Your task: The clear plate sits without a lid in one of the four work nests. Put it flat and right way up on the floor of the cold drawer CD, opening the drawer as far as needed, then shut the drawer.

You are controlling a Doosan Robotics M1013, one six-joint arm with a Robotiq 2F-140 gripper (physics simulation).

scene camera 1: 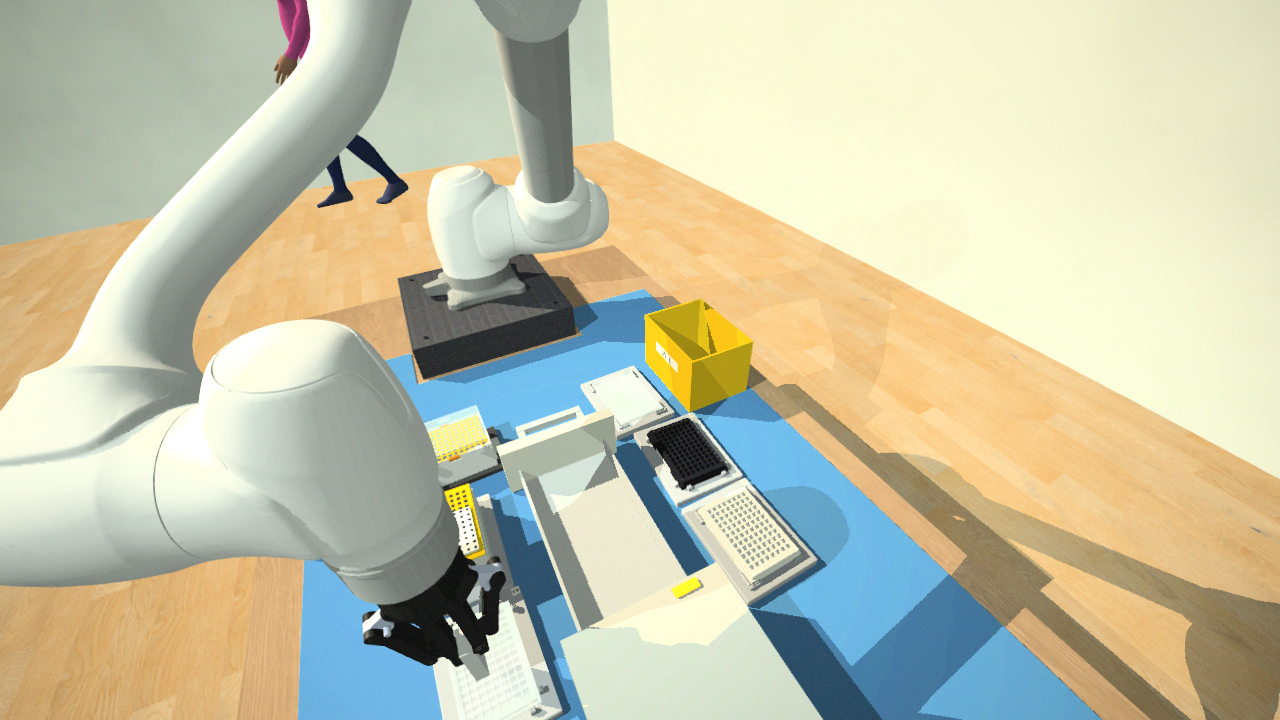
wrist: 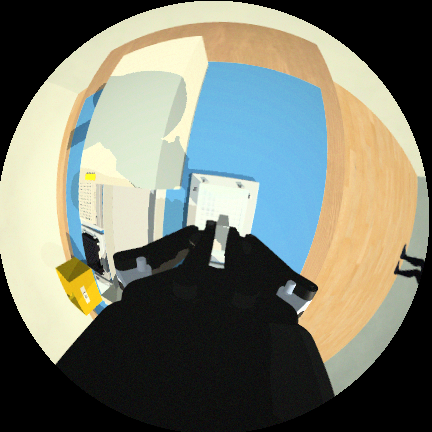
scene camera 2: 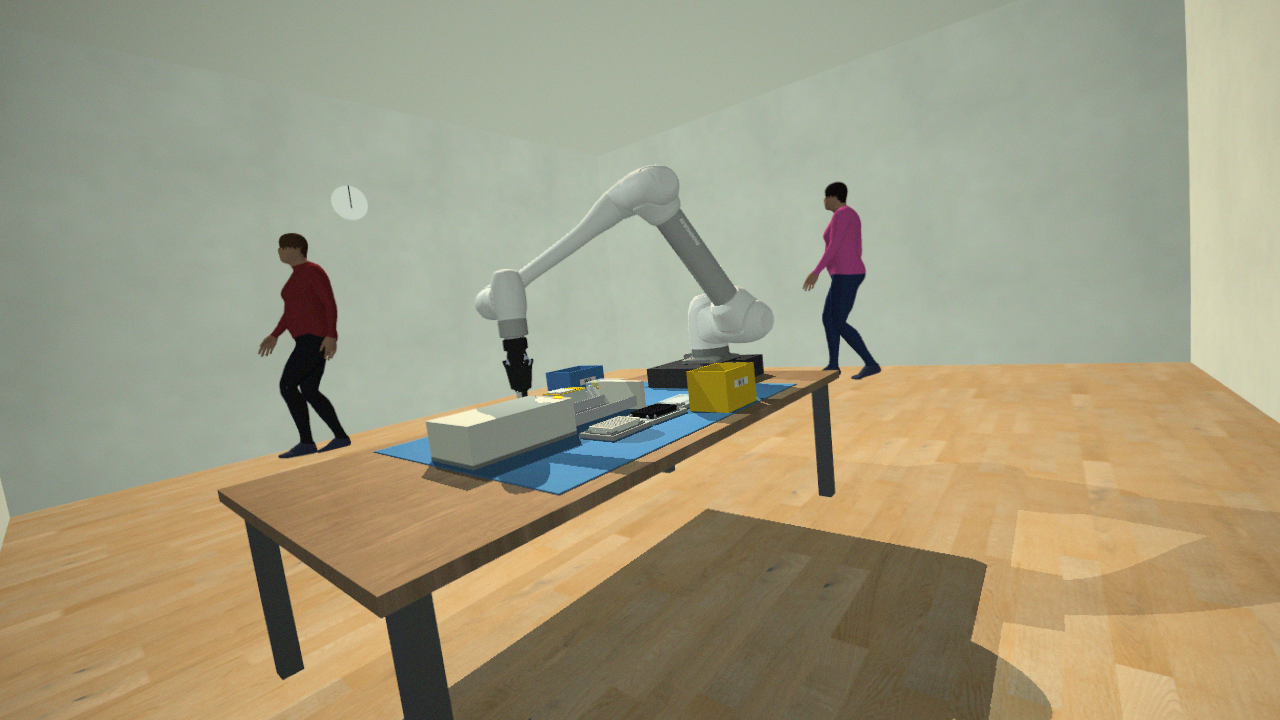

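Where they show: gripper, between the fingertips: (scene camera 1: 480,665) (wrist: 222,222); arm's base, origin of its link: (scene camera 1: 481,284) (scene camera 2: 711,360).
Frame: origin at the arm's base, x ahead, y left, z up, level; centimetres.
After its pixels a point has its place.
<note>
The clear plate (scene camera 1: 512,687) {x 86.3, y -16.6, z -5.2 cm} (wrist: 225,197) {x 87.0, y -19.1, z -5.2 cm} lies flat, without a lid, in a pale work nest (scene camera 1: 543,685) {x 87.2, y -13.5, z -6.6 cm} (wrist: 254,192) {x 88.7, y -24.0, z -6.5 cm} beside the drawer housing. My gripper (scene camera 1: 474,660) {x 82.9, y -19.2, z -4.0 cm} (scene camera 2: 521,394) {x 82.9, y -19.2, z -4.0 cm} (wrist: 222,222) {x 82.9, y -19.2, z -4.0 cm} is shut and empty, pointing down over the plate, with its fingertips hiding part of it. The height of the tips above the plate is hard to tell. The cold drawer (scene camera 1: 617,537) {x 74.2, y 2.0, z -5.9 cm} (wrist: 129,215) {x 80.5, y 0.6, z -5.9 cm} stands well open from its housing (scene camera 1: 671,671) {x 95.2, y -1.4, z 2.5 cm} (scene camera 2: 501,434) {x 111.3, y 8.8, z -1.6 cm} (wrist: 135,115) {x 98.0, y -4.6, z 2.5 cm}, and its visible floor is bare. Its front panel and handle show in scene camera 1. A yellow label lies on the housing.
Across the drawer are a cream plate (scene camera 1: 750,532) {x 82.9, y 18.8, z -5.2 cm} (wrist: 87,202) {x 81.6, y 17.0, z -5.2 cm}, a black plate (scene camera 1: 687,452) {x 65.9, y 18.7, z -5.2 cm} (wrist: 91,252) {x 66.0, y 18.0, z -5.2 cm} and a white nest (scene camera 1: 626,396) {x 48.0, y 16.1, z -5.8 cm}. A yellow bin (scene camera 1: 720,371) {x 55.8, y 31.9, z -0.2 cm} (scene camera 2: 721,389) {x 55.9, y 37.1, z -0.9 cm} (wrist: 82,290) {x 49.4, y 25.3, z 0.0 cm} stands beyond. Yellow racks (scene camera 1: 460,438) {x 50.2, y -14.2, z 0.0 cm} and a blue bin (scene camera 2: 572,376) {x 54.6, y -25.9, z 2.6 cm} stand on the gripper's side.
</note>
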